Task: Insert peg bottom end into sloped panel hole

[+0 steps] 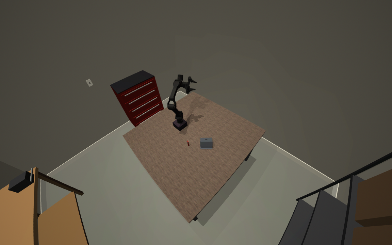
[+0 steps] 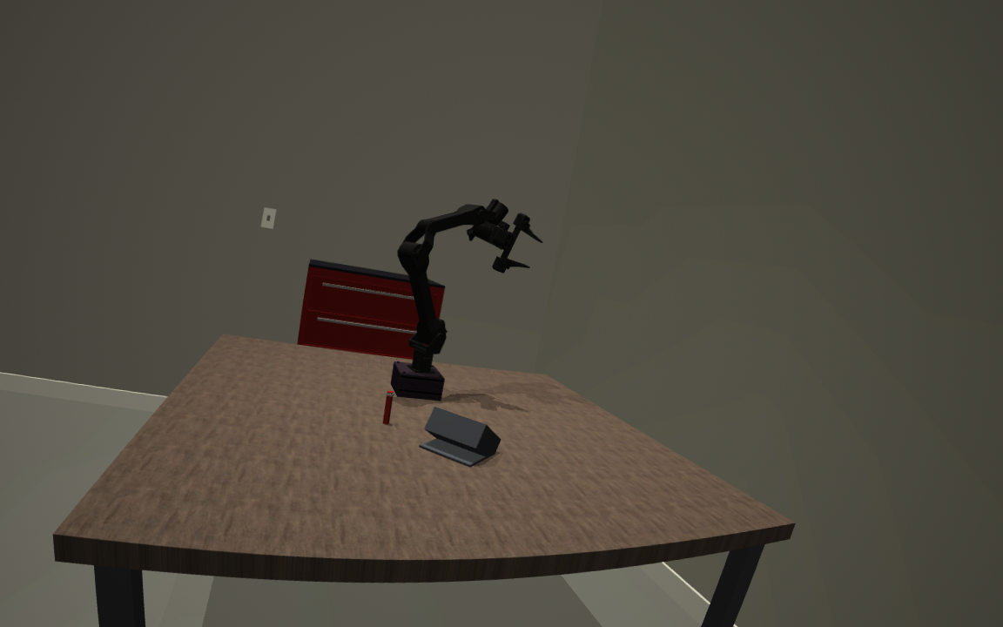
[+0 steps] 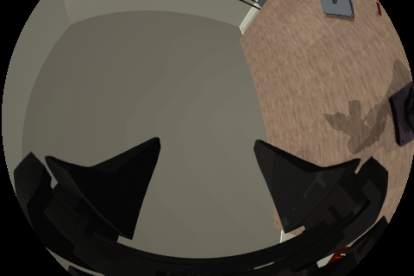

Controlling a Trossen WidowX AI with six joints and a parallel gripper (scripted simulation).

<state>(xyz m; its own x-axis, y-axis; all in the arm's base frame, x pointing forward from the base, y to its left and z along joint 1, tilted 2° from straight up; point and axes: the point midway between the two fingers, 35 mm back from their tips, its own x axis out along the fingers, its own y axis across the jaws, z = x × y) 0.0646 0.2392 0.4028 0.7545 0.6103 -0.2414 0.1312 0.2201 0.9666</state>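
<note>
My gripper tip is 45 cm to the left of the red peg, 41 cm above it and 16 cm short of it. Also, from my gripper tip: grey sloped panel 43 cm below, 33 cm to the right, 32 cm ahead.
</note>
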